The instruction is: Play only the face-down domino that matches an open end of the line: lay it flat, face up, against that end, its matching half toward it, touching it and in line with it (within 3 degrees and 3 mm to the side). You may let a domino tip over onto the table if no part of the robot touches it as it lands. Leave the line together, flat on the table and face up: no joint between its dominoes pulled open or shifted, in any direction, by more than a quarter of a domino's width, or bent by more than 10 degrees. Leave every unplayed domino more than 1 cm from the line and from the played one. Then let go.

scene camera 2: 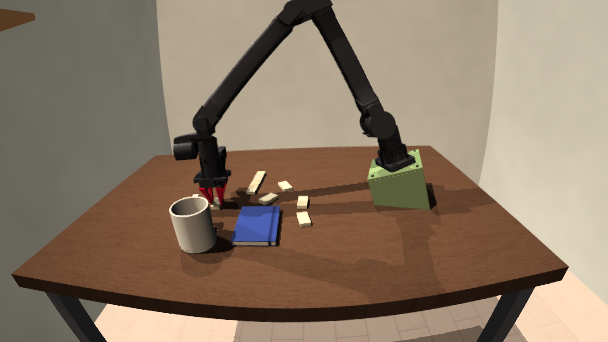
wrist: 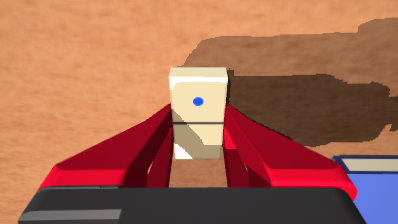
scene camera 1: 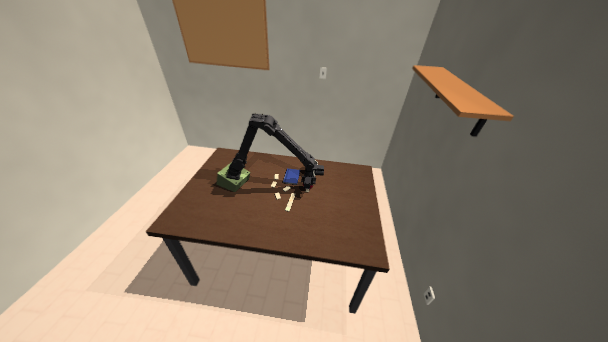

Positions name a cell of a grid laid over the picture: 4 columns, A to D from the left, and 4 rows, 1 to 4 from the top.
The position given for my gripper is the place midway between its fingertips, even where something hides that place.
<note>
In view: my gripper (scene camera 2: B3), a blue book (scene camera 2: B3) and a grey mug (scene camera 2: B3).
My gripper shows as well in the wrist view (wrist: B3). The wrist view misses the grey mug: it is out of frame.
</note>
